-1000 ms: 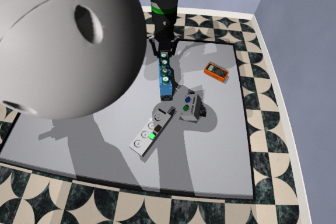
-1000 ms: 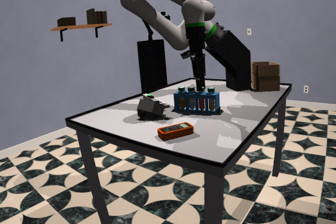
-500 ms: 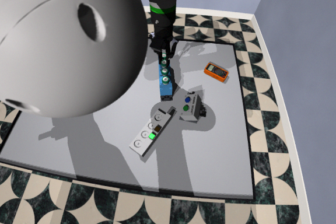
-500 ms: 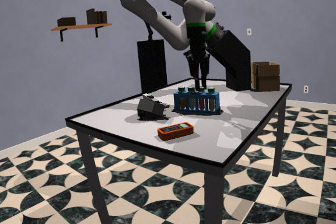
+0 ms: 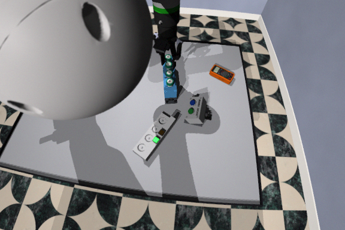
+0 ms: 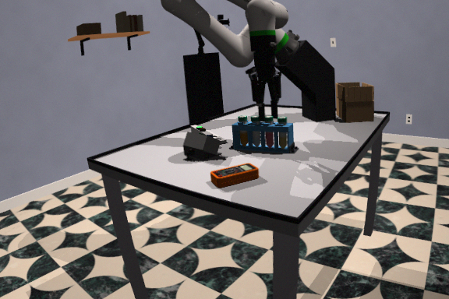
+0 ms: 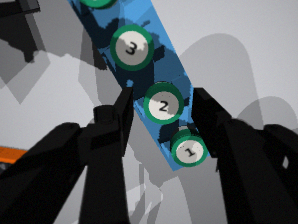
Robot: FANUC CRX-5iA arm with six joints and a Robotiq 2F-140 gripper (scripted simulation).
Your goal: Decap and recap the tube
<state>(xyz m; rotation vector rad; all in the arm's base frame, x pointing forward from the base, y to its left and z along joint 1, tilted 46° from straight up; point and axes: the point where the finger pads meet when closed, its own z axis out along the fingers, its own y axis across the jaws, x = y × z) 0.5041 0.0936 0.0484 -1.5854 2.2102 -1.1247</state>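
Right now the cap is 30 mm below my hand. Also, from my hand: green ready key (90 mm ahead, 240 mm to the right, 80 mm below); blue cycle key (100 mm ahead, 190 mm to the right, 80 mm below); key housing (110 mm ahead, 220 mm to the right, 90 mm below).
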